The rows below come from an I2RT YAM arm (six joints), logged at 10 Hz.
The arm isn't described. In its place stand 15 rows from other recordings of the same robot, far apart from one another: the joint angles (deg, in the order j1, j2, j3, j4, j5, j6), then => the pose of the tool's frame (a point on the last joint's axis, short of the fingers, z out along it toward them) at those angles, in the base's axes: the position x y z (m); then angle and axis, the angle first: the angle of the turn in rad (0 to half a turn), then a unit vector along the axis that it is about.
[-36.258, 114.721, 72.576, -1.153, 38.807, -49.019] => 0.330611 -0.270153 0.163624 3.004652 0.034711 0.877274 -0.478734
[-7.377, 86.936, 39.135, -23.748, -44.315, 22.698] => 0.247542 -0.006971 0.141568 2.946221 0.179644 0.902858 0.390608
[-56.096, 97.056, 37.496, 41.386, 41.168, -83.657] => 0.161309 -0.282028 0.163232 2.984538 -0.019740 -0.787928 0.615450
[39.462, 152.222, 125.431, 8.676, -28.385, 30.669] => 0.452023 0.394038 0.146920 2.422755 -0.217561 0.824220 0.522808
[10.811, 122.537, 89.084, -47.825, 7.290, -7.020] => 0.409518 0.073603 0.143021 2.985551 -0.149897 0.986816 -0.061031
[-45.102, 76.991, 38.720, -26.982, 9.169, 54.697] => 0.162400 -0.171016 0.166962 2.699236 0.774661 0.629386 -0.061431
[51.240, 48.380, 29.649, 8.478, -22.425, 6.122] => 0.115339 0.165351 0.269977 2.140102 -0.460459 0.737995 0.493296
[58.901, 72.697, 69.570, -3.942, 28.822, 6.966] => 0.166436 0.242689 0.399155 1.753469 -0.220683 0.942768 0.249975
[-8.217, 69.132, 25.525, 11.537, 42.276, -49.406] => 0.223989 -0.056541 0.181375 2.649187 -0.127411 0.850986 -0.509498
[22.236, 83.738, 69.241, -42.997, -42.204, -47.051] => 0.266197 0.134665 0.288039 2.470515 -0.627019 0.719716 0.298089
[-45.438, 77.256, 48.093, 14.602, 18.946, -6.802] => 0.208693 -0.228381 0.276935 2.129988 0.403676 0.803613 -0.437323
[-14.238, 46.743, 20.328, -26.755, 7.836, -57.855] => 0.144877 -0.041769 0.163053 2.704788 -0.339687 0.908429 -0.243658
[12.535, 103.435, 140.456, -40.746, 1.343, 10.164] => 0.342014 0.075188 0.558577 1.667733 -0.009567 0.985334 0.170368
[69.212, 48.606, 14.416, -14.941, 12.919, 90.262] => 0.061719 0.140153 0.141307 2.808973 0.211620 0.920990 0.327100
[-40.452, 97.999, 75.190, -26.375, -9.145, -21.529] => 0.290686 -0.240413 0.252660 2.455311 0.133966 0.983443 -0.122038
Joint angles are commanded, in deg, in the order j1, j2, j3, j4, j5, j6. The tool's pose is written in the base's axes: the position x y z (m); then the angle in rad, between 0 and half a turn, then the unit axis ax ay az. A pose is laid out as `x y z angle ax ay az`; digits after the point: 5 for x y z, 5 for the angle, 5 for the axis.
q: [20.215, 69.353, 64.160, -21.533, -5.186, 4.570]
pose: 0.25610 0.09773 0.34890 2.08625 -0.16119 0.97152 0.17370
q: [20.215, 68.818, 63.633, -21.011, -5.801, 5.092]
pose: 0.25420 0.09744 0.34898 2.08153 -0.16004 0.97008 0.18258
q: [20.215, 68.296, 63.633, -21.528, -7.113, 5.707]
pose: 0.25141 0.09727 0.35042 2.08923 -0.16133 0.96721 0.19616
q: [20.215, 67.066, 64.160, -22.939, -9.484, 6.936]
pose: 0.24482 0.09640 0.35657 2.09897 -0.16288 0.96140 0.22178
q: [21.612, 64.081, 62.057, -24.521, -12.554, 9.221]
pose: 0.22851 0.09885 0.35366 2.14211 -0.16908 0.95056 0.26046
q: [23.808, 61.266, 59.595, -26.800, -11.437, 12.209]
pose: 0.21257 0.10150 0.34591 2.19109 -0.15419 0.95085 0.26854
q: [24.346, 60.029, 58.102, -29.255, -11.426, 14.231]
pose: 0.20496 0.10048 0.33755 2.24700 -0.13876 0.95287 0.26979
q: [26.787, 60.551, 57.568, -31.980, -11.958, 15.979]
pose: 0.19948 0.10897 0.32820 2.33118 -0.14252 0.95056 0.27590
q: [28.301, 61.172, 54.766, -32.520, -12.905, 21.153]
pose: 0.19648 0.11483 0.30878 2.43355 -0.11114 0.95079 0.28922
